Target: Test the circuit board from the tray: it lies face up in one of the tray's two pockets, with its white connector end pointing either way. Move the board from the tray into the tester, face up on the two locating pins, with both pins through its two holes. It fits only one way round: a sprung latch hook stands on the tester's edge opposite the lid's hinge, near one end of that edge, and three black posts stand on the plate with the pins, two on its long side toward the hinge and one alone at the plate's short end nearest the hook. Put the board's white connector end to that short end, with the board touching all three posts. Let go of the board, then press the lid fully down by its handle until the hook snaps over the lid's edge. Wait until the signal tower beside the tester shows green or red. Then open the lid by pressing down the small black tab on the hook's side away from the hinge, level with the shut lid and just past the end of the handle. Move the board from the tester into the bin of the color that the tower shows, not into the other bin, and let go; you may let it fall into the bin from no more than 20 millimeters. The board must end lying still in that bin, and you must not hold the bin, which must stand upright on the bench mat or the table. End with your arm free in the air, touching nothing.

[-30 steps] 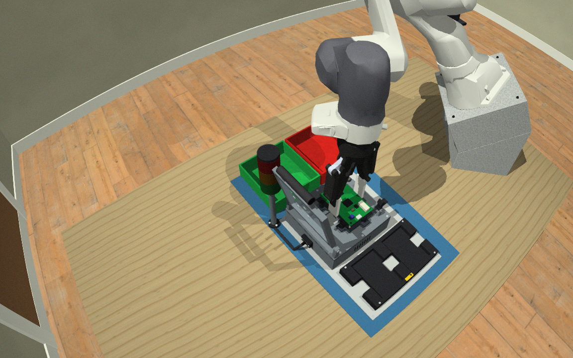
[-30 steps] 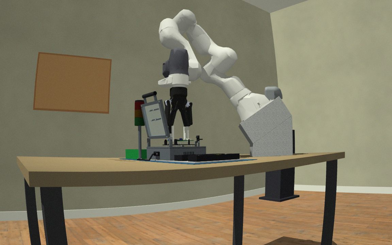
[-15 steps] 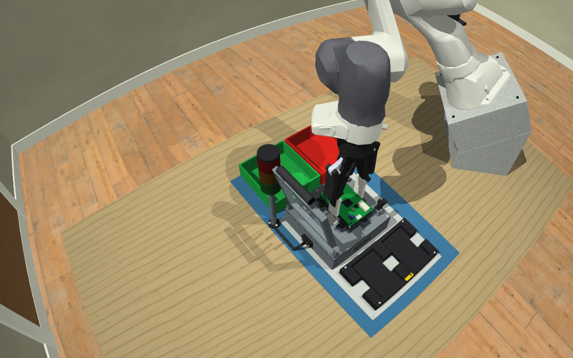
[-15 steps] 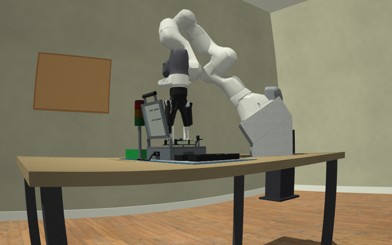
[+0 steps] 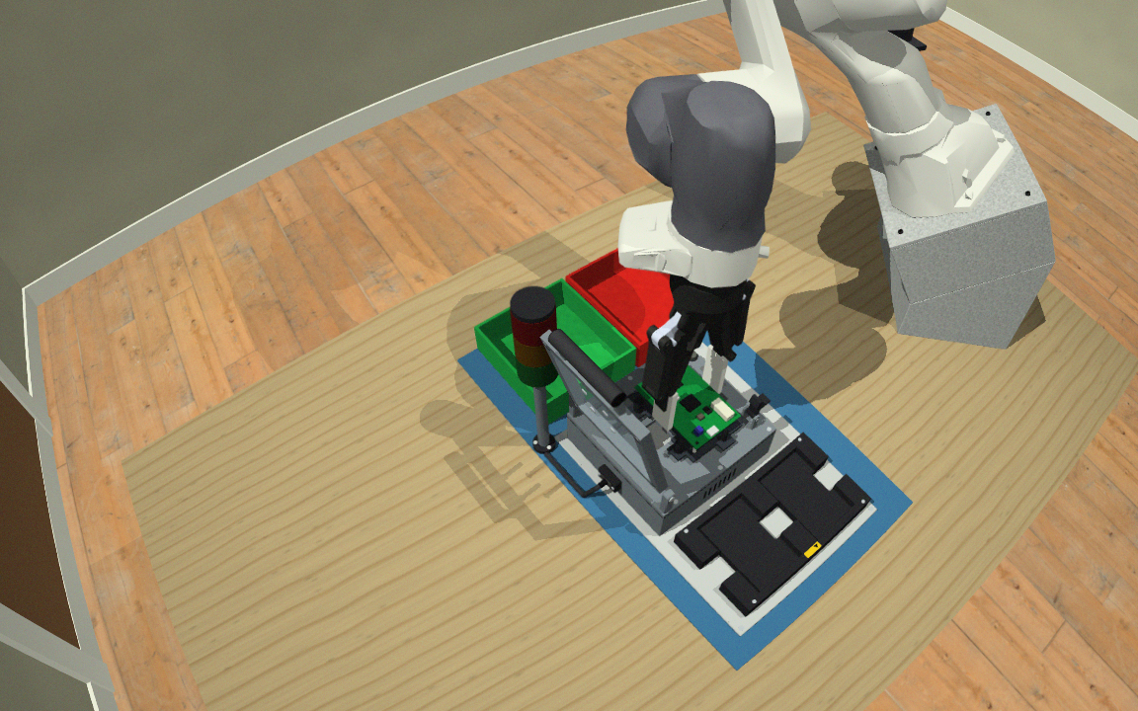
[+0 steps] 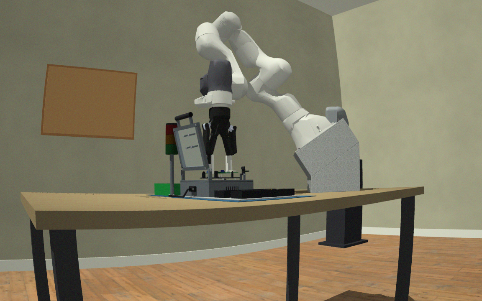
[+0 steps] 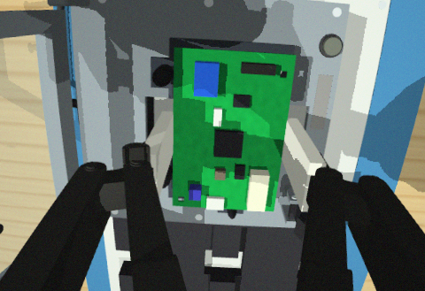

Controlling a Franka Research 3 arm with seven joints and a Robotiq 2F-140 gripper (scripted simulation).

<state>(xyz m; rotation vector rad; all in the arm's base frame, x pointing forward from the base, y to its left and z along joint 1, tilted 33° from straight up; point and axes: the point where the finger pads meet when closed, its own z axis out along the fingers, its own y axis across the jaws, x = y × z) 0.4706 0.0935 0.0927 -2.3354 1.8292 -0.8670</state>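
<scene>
Right now the green circuit board is 2 cm below my hand. The rest, counted from my hand: clear lid 12 cm ahead, 2 cm to the left, 8 cm above; then latch hook 7 cm behind, 5 cm to the left, 2 cm below; then tester plate 1 cm ahead, 1 cm to the left, 4 cm below.
</scene>
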